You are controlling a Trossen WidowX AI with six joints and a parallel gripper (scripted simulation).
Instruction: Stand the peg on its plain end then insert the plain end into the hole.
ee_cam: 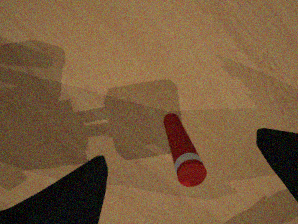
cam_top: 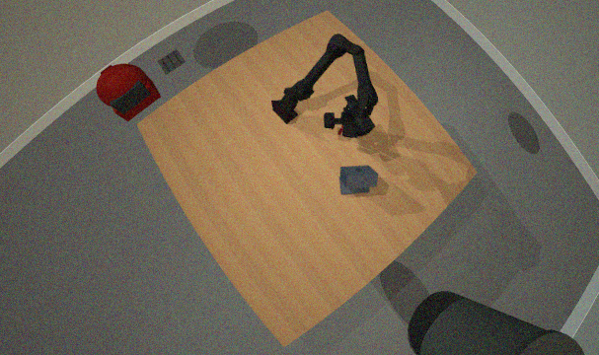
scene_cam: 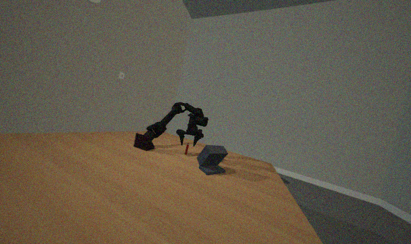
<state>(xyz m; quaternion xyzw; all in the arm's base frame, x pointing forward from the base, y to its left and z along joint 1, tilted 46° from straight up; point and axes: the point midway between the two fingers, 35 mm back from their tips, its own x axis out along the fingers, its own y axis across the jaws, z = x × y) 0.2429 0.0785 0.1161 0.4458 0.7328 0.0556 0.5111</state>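
The red peg is right at my gripper tip. The rest, counted from my gripper tip: blue-grey sloped panel: 21 cm ahead, 9 cm to the right, 1 cm above.
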